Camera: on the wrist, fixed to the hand. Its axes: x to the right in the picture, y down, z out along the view.
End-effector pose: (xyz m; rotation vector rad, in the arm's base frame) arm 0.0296 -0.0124 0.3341 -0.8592 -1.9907 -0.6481
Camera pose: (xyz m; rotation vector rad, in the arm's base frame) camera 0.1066 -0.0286 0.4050 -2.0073 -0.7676 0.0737
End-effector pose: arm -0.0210 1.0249 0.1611 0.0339 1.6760 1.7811
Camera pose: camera -0.1047 0.9655 0.1874 -1.1167 -1.1311 -2.1489
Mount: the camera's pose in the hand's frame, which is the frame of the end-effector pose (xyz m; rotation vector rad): 0.0244 0.0574 -0.0856 -0.1773 0.0483 1.5036
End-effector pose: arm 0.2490 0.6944 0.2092 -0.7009 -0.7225 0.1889
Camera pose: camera 0.3282 0.7028 0.1394 -1.3040 -0.0252 1.4779
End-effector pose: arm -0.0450 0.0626 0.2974 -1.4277 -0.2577 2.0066
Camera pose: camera 0.0047 0.0158 0.2164 1.3259 -0.6438 -1.9896
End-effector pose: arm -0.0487 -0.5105 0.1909 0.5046 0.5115 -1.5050
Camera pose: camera 0.0083 -0.4778 0.1078 0.5647 0.1637 -0.0084
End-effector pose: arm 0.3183 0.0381 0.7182 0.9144 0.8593 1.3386
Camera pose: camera 0.2181 0.0677 0.7356 1.4426 -0.0990 2.6294
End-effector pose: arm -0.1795 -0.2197 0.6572 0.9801 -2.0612 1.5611
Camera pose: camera -0.2471 -0.1382 0.6611 0.7654 2.2665 -1.3412
